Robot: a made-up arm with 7 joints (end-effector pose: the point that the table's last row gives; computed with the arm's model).
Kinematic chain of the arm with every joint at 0, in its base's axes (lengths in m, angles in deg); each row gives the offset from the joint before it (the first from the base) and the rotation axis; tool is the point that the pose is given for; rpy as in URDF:
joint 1: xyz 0 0 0.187 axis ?
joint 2: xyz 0 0 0 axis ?
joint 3: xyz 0 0 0.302 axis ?
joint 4: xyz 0.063 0 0 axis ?
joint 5: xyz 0.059 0 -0.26 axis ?
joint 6: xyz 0 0 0 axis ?
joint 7: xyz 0.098 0 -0.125 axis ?
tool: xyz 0 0 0 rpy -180 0 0
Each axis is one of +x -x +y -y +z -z.
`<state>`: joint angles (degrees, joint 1 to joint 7).
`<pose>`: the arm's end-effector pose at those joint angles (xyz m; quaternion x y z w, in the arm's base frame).
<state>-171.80 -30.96 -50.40 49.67 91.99 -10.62 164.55</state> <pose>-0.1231 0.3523 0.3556 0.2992 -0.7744 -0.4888 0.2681</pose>
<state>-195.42 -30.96 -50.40 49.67 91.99 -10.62 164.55</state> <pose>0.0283 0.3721 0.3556 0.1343 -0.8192 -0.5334 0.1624</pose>
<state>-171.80 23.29 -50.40 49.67 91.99 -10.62 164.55</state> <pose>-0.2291 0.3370 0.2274 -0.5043 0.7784 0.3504 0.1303</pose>
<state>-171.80 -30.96 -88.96 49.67 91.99 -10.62 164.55</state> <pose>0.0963 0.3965 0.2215 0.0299 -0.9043 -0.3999 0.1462</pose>
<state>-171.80 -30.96 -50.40 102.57 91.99 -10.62 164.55</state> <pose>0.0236 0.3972 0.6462 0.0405 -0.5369 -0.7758 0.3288</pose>
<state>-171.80 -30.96 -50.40 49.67 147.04 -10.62 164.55</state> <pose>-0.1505 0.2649 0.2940 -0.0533 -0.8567 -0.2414 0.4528</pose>
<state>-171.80 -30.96 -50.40 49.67 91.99 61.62 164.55</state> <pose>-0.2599 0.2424 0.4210 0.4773 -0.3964 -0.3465 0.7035</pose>
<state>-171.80 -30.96 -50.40 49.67 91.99 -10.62 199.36</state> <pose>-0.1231 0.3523 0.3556 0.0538 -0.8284 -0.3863 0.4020</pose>
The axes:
joint 1: +z
joint 2: +y
joint 3: +z
joint 4: -y
joint 5: -z
joint 6: +y
joint 7: -z

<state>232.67 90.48 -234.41 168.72 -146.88 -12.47 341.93</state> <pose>-0.3102 -0.5792 0.3388 0.4762 -0.3492 0.1808 0.7865</pose>
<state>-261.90 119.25 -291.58 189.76 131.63 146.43 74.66</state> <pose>0.0084 0.5012 0.0845 0.1319 -0.2523 0.9305 0.2303</pose>
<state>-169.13 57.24 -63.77 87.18 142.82 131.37 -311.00</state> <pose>-0.5602 0.1441 0.2517 0.4590 0.4157 -0.7346 0.2774</pose>
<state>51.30 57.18 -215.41 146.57 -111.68 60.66 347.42</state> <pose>0.1762 0.4967 0.6814 -0.4658 -0.5665 -0.5033 0.4570</pose>
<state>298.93 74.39 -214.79 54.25 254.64 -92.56 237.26</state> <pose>0.0970 -0.1299 0.4762 -0.4572 -0.3566 0.7277 0.3665</pose>
